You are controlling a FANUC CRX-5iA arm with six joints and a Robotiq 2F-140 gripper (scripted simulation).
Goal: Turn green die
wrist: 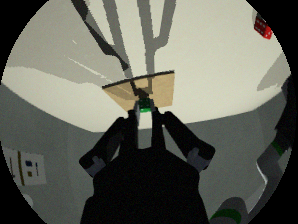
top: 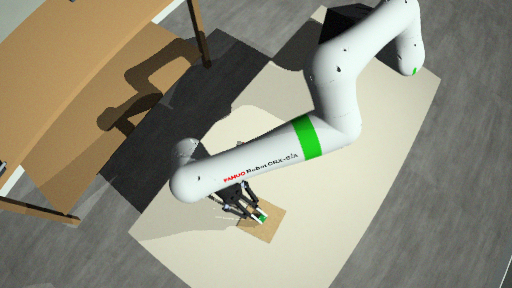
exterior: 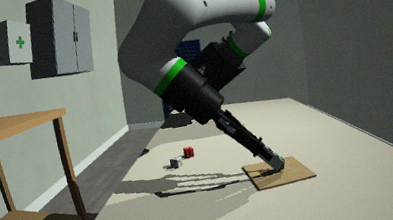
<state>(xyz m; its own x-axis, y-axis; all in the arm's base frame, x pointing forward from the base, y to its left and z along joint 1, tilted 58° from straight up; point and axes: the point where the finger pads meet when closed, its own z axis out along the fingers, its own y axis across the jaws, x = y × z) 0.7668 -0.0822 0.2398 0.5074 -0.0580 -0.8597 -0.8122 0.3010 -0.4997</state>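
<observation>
Now: hand 2 cm to the right of the green die and 2 cm above it. Round my hand: red die (16 cm behind, 23 cm to the right, 3 cm below); mat (2 cm to the left, 4 cm below); grey die (8 cm behind, 25 cm to the right, 3 cm below).
</observation>
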